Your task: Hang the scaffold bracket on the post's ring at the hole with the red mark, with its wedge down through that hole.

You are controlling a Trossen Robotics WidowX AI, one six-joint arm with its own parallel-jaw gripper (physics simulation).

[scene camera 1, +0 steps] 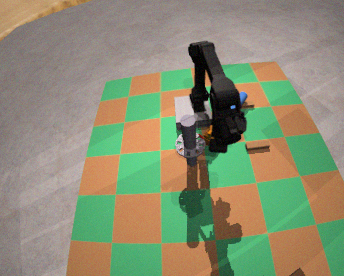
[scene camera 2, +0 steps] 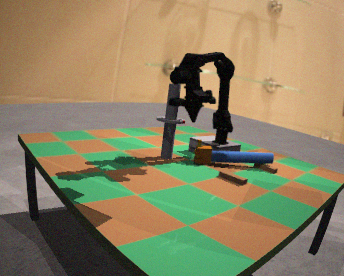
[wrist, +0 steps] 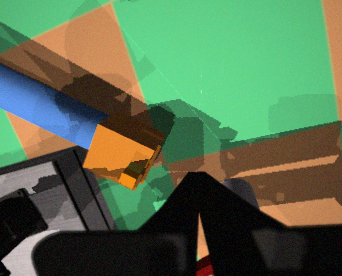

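The scaffold bracket lies on the table, a blue tube (scene camera 1: pixel 243 98) (scene camera 2: pixel 243 157) (wrist: pixel 45 106) with an orange head (scene camera 1: pixel 208 135) (scene camera 2: pixel 203 155) (wrist: pixel 117 148). The grey post (scene camera 1: pixel 188 131) (scene camera 2: pixel 169 141) stands upright; its pale ring (scene camera 1: pixel 182 149) (scene camera 2: pixel 162 119) is partway up. The red mark (scene camera 1: pixel 202 136) (scene camera 2: pixel 183 122) is on the ring's side toward the arm; a red part (wrist: pixel 204 266) shows at the lower edge of the wrist view. My gripper (scene camera 2: pixel 194 120) (wrist: pixel 196 179) is shut and empty, pointing down beside the post, above the table and apart from the bracket. Its fingertips are hard to make out in scene camera 1.
Two brown bars lie on the checkered table (scene camera 1: pixel 137 217) (scene camera 2: pixel 187 205): one bar (scene camera 1: pixel 258 148) (scene camera 2: pixel 232 177) beyond the bracket from the post, the other bar (scene camera 1: pixel 248 106) (scene camera 2: pixel 266 169) near the blue tube. The arm's pale base (scene camera 1: pixel 183 106) stands close behind the post.
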